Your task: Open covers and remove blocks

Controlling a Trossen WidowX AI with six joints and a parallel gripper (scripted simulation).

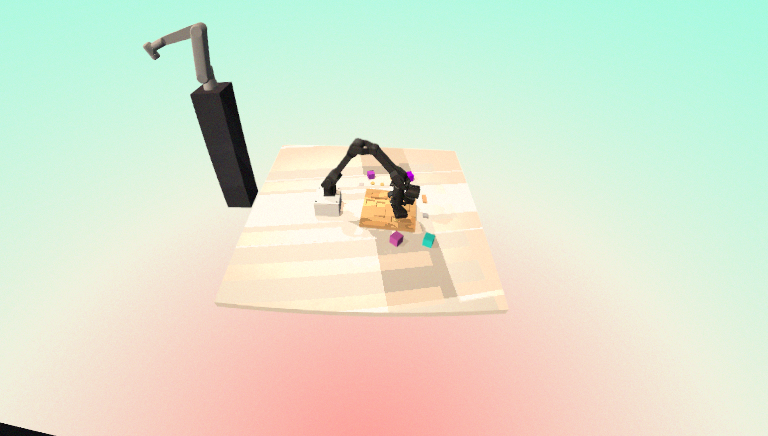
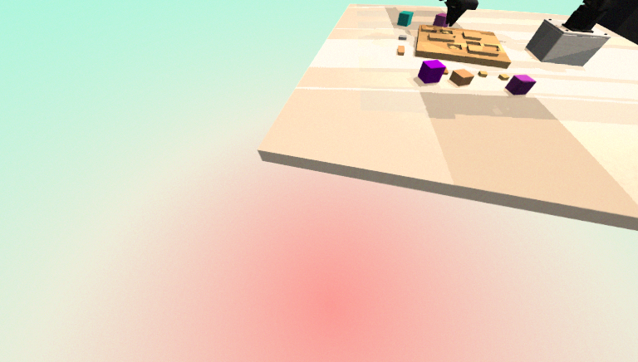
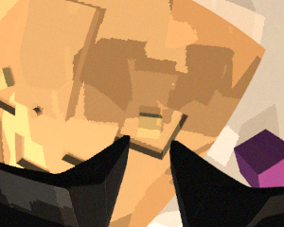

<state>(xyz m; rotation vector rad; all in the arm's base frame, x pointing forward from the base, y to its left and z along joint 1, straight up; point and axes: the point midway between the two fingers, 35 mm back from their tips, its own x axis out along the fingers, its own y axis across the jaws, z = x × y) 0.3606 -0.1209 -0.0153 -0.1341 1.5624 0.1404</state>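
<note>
Now: gripper tip 14 cm to the left of the magenta block, 2 cm above it and 1 cm past it. Round my gripper tip: small grey piece (17 cm ahead, 5 cm to the left, 4 cm below); then small orange piece (19 cm to the left, 18 cm ahead, 4 cm below); then cyan block (16 cm ahead, 15 cm to the right, 2 cm below).
</note>
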